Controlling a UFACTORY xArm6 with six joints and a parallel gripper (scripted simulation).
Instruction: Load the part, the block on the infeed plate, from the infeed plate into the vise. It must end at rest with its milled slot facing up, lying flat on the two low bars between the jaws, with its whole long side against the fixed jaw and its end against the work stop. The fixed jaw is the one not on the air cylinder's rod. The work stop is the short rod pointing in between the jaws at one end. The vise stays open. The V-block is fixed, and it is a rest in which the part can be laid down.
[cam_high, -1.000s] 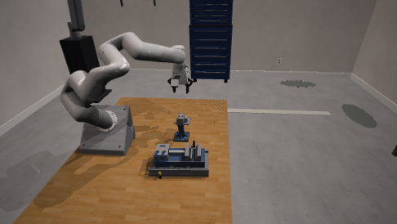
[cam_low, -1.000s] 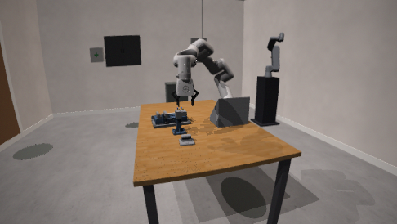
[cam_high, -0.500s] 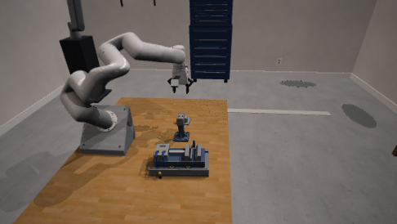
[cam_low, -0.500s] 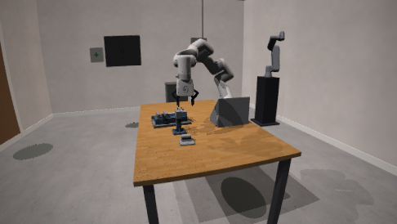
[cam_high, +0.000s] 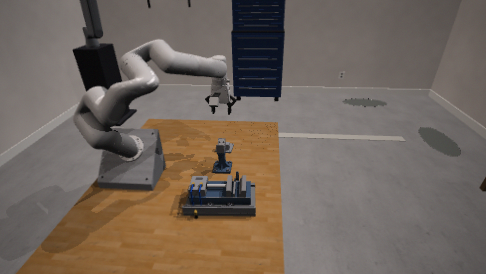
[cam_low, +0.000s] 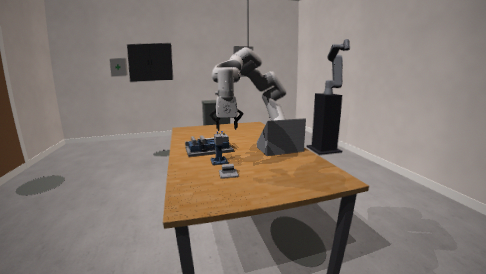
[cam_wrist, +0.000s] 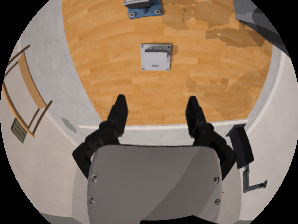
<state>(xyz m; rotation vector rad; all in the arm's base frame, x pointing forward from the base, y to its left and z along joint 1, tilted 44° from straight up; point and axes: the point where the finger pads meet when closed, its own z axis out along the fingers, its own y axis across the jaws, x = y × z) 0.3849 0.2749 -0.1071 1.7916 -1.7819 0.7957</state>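
My gripper is now 22 cm above the part and 1 cm to the right of it. Round my hand: air cylinder (40 cm to the right, 17 cm below, 2 cm behind); then air cylinder rod (39 cm to the right, 17 cm below, 6 cm ahead).
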